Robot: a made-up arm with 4 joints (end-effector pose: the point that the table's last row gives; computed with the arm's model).
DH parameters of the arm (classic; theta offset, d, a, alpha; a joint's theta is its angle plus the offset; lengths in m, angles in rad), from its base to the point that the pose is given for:
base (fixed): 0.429 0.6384 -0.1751 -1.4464
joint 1: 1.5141 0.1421 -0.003 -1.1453
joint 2: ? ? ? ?
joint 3: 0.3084 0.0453 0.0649 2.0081
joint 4: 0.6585 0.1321 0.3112 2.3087
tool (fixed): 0.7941 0.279 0 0
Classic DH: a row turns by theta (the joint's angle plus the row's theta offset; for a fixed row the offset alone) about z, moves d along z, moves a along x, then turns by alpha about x.
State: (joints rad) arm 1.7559 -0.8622 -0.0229 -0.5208
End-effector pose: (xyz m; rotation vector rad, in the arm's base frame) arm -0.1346 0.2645 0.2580 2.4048 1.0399 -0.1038
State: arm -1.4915 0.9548 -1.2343 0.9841
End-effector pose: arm -0.0477 0.0528 0.3016 -0.4125 1.8120 0.6563
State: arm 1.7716 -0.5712 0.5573 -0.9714
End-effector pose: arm -0.1133 -0.0391 0.2133 1.5377 0.8941 -0.2404
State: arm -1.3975 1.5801 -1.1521 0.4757
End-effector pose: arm -0.0964 0.0841 0.2872 0.3301 1.8255 0.5877
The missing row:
joint 2: -1.3407 -0.0726 -0.0199 -1.3203
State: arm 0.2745 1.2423 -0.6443 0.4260
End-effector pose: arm -0.4327 -0.0908 0.3401 0.1746 2.8753 0.0478
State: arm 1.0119 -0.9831 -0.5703 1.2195
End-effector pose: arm -0.5057 0.3281 0.6150 -0.8098 -2.1005 -1.6265
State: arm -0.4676 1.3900 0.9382 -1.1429
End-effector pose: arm 0.1029 0.1263 0.9707 -0.2142 -0.3285 0.8829
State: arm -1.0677 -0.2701 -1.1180 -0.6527
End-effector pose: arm -0.4621 0.2878 0.8364 0.1261 0.3927 3.0998
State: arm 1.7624 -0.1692 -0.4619 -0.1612
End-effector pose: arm -0.4578 0.3644 0.4848 -2.0346 -2.0931 -0.0116
